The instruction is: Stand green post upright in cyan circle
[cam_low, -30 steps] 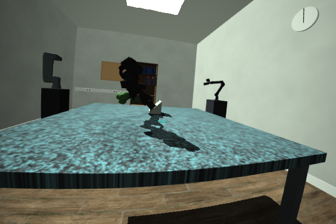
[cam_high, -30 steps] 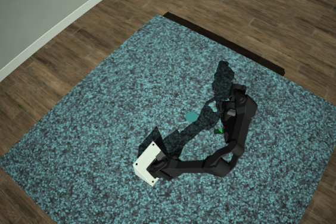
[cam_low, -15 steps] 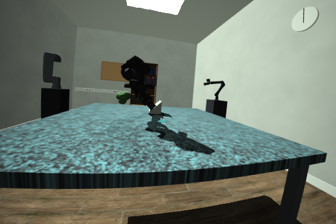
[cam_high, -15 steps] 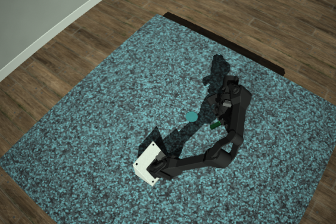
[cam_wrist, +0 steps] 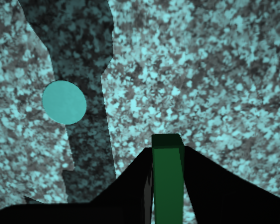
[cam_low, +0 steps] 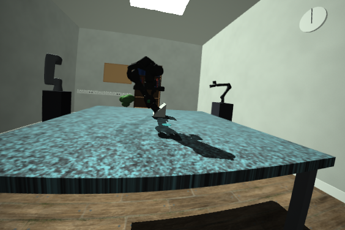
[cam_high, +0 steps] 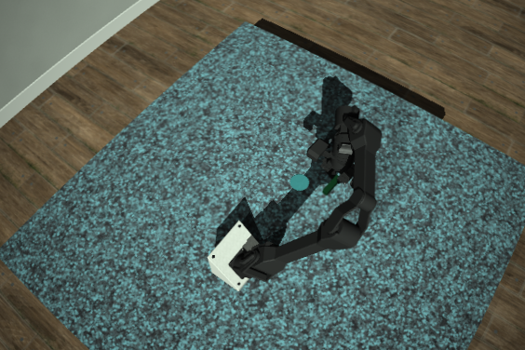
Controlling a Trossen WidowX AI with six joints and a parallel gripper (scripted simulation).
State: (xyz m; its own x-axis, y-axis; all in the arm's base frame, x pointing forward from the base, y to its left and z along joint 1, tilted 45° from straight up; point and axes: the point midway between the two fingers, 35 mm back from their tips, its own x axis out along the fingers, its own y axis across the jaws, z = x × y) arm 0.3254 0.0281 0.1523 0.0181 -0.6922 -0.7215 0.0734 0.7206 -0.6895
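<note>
My hand is 3 cm above the green post and 2 cm past it. The rest, counted from my hand: cyan circle 17 cm below, 12 cm to the left, 1 cm ahead.
</note>
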